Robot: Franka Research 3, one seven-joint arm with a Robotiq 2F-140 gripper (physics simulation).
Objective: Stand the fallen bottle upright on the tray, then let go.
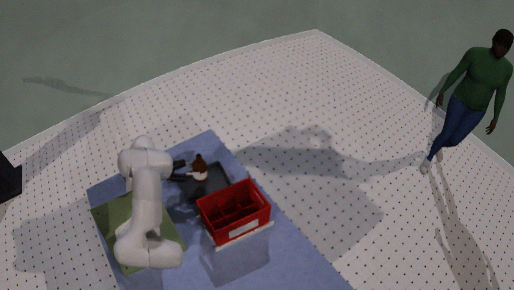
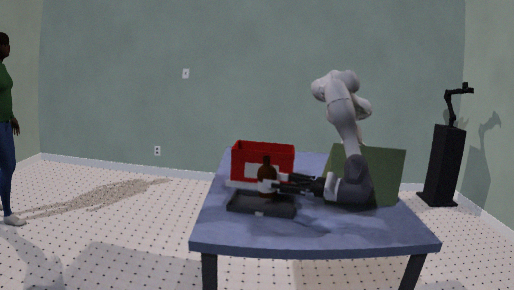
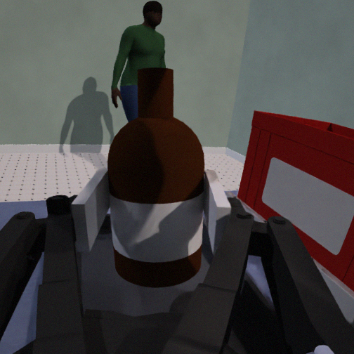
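A brown bottle (image 1: 199,166) (image 2: 266,172) (image 3: 156,165) with a white label stands upright, neck up, over the dark tray. My gripper (image 1: 193,170) (image 2: 272,182) (image 3: 156,187) is level and shut on the bottle, with one pale fingertip pad on each side at the label. The dark grey tray (image 1: 223,172) (image 2: 240,205) lies on the blue table. The bottle's base is low over the tray floor; whether it touches is hard to tell.
A red divided crate (image 1: 245,224) (image 2: 249,171) (image 3: 307,200) stands right beside the tray. A green panel (image 1: 106,220) (image 2: 392,175) is near the arm. A person in a green top (image 1: 475,75) (image 3: 142,50) stands on the floor beyond the table (image 2: 320,248).
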